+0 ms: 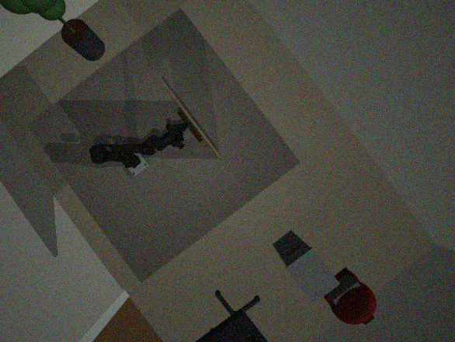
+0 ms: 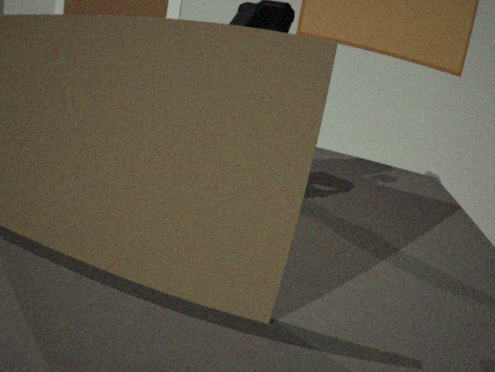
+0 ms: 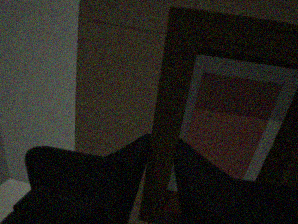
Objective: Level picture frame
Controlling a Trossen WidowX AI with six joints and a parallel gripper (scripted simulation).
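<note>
Right now the picture frame is 1 cm ahead of my gripper tip, 1 cm to the right of it and 5 cm below it. The rest, counted from my gripper tip: wall panel 2 cm ahead, 1 cm to the right, 6 cm below.
</note>
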